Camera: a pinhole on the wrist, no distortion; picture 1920 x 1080 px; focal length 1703.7 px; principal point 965.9 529.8 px. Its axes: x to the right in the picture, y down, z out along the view. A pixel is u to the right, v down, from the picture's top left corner.
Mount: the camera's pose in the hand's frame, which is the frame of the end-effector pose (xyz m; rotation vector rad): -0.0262 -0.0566 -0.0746 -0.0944 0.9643 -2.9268
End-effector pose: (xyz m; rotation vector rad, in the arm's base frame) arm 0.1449 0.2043 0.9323 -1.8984 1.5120 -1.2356
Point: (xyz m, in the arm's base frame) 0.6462 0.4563 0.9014
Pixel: 1787 350
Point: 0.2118 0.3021 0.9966
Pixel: 1792 565
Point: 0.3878 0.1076 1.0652
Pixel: 67 475
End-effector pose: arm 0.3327 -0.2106 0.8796 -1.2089 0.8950 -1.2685
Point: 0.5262 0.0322 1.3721
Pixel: 1487 802
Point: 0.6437 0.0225 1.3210
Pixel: 1393 434
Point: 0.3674 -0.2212 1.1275
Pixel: 572 916
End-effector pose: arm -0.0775 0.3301 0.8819 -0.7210 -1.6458 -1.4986
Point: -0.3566 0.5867 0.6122
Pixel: 1374 537
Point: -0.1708 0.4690 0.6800
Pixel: 1843 169
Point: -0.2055 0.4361 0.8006
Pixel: 945 72
